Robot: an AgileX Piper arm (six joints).
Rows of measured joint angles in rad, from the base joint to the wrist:
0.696, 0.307, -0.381, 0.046, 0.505, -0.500
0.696, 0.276, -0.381, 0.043, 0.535, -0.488
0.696, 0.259, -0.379, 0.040, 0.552, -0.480
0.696, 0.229, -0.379, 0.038, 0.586, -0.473
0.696, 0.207, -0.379, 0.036, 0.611, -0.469
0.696, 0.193, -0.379, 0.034, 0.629, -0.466
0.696, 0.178, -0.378, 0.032, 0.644, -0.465
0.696, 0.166, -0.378, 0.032, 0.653, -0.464
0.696, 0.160, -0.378, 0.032, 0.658, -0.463
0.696, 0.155, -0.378, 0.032, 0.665, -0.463
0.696, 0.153, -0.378, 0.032, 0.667, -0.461
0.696, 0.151, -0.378, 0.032, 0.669, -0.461
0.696, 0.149, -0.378, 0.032, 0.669, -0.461
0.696, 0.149, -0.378, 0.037, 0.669, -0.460
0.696, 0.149, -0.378, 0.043, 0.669, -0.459
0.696, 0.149, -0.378, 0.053, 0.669, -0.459
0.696, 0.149, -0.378, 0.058, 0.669, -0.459
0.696, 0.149, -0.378, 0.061, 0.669, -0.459
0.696, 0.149, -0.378, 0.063, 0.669, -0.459
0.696, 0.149, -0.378, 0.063, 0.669, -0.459
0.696, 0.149, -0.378, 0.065, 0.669, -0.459
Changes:
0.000, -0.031, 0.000, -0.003, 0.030, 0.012
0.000, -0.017, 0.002, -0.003, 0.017, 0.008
0.000, -0.030, 0.000, -0.002, 0.034, 0.007
0.000, -0.022, 0.000, -0.002, 0.025, 0.004
0.000, -0.014, 0.000, -0.002, 0.018, 0.003
0.000, -0.015, 0.001, -0.002, 0.015, 0.001
0.000, -0.012, 0.000, 0.000, 0.009, 0.001
0.000, -0.006, 0.000, 0.000, 0.005, 0.001
0.000, -0.005, 0.000, 0.000, 0.007, 0.000
0.000, -0.002, 0.000, 0.000, 0.002, 0.002
0.000, -0.002, 0.000, 0.000, 0.002, 0.000
0.000, -0.002, 0.000, 0.000, 0.000, 0.000
0.000, 0.000, 0.000, 0.005, 0.000, 0.001
0.000, 0.000, 0.000, 0.006, 0.000, 0.001
0.000, 0.000, 0.000, 0.010, 0.000, 0.000
0.000, 0.000, 0.000, 0.005, 0.000, 0.000
0.000, 0.000, 0.000, 0.003, 0.000, 0.000
0.000, 0.000, 0.000, 0.002, 0.000, 0.000
0.000, 0.000, 0.000, 0.000, 0.000, 0.000
0.000, 0.000, 0.000, 0.002, 0.000, 0.000

